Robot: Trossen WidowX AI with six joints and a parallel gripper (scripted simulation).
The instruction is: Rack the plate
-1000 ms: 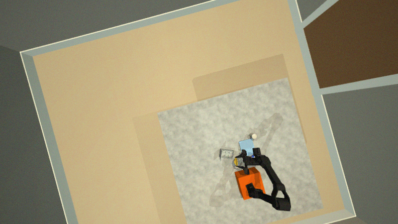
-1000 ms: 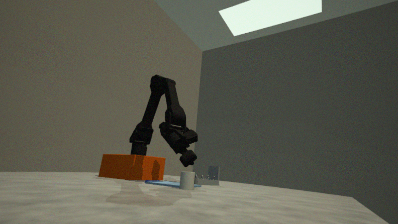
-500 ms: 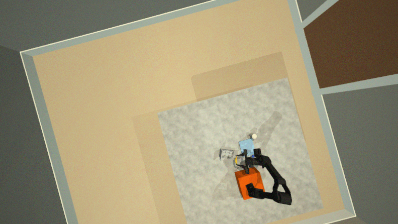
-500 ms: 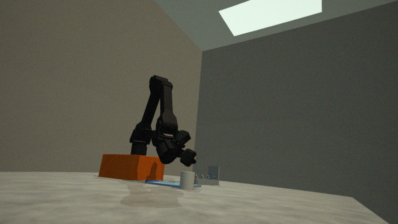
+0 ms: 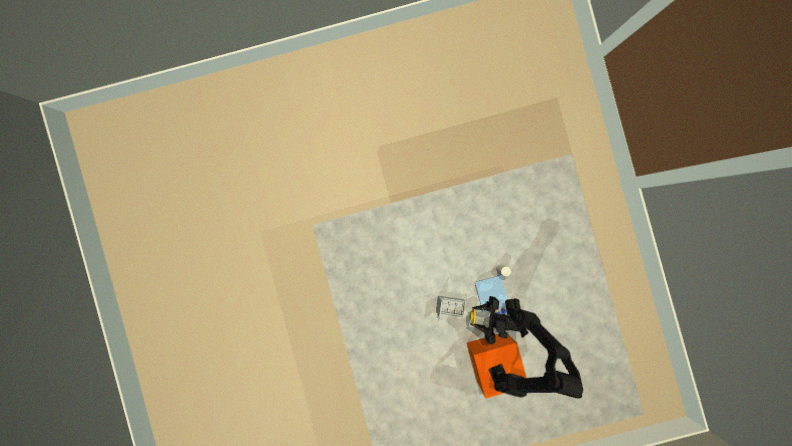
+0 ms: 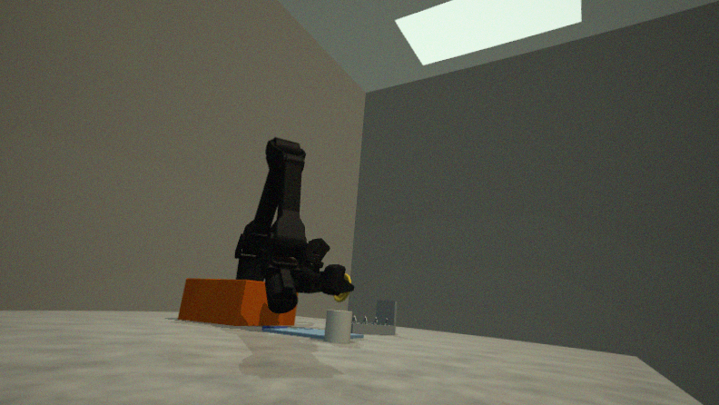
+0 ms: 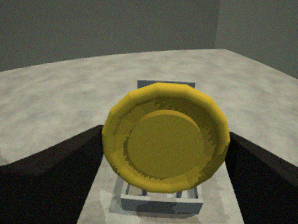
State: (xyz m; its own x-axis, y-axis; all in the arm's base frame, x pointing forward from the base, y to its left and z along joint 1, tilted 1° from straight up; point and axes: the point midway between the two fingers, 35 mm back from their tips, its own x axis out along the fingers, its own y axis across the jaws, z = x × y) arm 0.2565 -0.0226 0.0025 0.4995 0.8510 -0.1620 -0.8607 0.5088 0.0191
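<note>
Now: gripper tip 4 cm short of the grey dish rack, 6 cm to the right of it and 8 cm above it. Also, from my gripper tip: yellow plate: 1 cm to the right; blue spoon: 9 cm behind, 14 cm to the right, 10 cm below; light blue mat: 1 cm ahead, 15 cm to the right, 10 cm below.
</note>
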